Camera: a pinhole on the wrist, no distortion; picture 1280 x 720 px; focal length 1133.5 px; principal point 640.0 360.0 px. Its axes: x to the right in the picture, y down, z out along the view. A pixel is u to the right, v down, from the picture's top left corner.
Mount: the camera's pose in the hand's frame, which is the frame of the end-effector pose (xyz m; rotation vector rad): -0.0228 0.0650 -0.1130 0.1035 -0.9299 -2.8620
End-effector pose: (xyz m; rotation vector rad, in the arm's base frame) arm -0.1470 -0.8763 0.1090 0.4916 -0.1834 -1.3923
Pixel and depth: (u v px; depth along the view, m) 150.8 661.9 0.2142
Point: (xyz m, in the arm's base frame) -0.0360 -0.9329 0.2539
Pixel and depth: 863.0 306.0 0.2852
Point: -0.0022 -0.7715 0.3237
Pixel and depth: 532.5 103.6 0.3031
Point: 0.0780 -0.8356 0.3265
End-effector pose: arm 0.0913 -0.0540 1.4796 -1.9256 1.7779 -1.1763
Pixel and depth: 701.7 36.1 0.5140
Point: -0.0844 -0.1132 0.9761
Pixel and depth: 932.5 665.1 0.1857
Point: 0.0553 -0.0233 1.3215
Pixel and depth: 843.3 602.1 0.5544
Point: 0.1920 -0.0867 0.9743
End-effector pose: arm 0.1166 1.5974 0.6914 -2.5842 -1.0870 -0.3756
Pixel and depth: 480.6 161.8 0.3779
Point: 0.3739 1.4168 0.4810
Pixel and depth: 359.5 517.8 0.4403
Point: 0.3888 1.5432 0.3971
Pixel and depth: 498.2 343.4 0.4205
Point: 0.3660 1.4595 0.4217
